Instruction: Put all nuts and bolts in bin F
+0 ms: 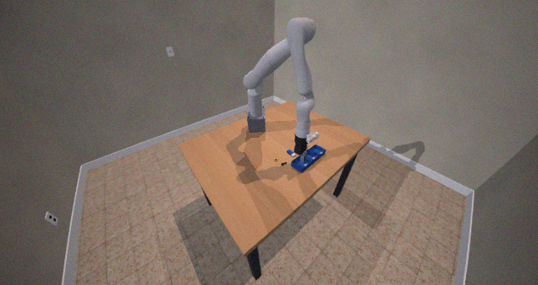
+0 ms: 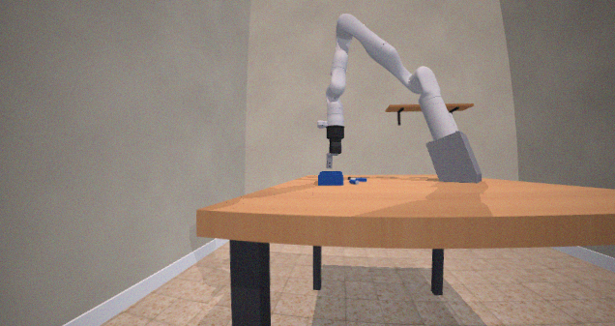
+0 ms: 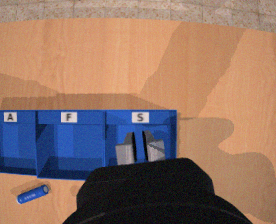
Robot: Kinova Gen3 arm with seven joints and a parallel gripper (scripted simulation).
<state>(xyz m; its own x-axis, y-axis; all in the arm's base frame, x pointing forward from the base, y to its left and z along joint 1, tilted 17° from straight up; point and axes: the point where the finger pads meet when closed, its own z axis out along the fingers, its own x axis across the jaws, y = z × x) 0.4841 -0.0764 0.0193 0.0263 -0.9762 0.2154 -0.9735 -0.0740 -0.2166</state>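
Now: hand 8 cm to the right of the blue two-compartment bin and 5 cm above it. Also, from my hand: black bolt (9 cm behind, 6 cm to the right, 6 cm below).
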